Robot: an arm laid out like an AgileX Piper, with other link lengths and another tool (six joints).
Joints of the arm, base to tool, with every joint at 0 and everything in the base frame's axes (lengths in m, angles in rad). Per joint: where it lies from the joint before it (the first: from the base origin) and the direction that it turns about. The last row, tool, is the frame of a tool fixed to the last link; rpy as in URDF.
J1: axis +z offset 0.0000 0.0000 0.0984
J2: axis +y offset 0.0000 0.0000 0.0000
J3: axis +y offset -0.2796 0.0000 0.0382
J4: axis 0.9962 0 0.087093 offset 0.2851 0.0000 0.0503
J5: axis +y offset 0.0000 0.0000 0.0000
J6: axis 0.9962 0 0.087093 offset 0.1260 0.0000 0.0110
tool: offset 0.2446 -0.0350 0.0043 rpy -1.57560 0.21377 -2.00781
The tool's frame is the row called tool.
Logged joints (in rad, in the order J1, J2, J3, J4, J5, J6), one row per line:
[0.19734 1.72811 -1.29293 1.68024 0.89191 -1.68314]
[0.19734 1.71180 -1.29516 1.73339 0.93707 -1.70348]
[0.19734 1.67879 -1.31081 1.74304 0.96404 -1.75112]
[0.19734 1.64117 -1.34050 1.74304 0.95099 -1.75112]
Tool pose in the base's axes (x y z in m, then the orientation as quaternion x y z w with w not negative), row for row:
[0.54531 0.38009 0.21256 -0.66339 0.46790 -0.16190 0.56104]
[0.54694 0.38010 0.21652 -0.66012 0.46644 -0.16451 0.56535]
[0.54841 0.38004 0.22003 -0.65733 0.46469 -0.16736 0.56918]
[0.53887 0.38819 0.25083 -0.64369 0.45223 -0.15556 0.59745]
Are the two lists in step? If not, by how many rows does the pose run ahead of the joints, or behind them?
The pose runs 2 rows behind the joints: the pose in row i belongs to the joints in row i - 2.
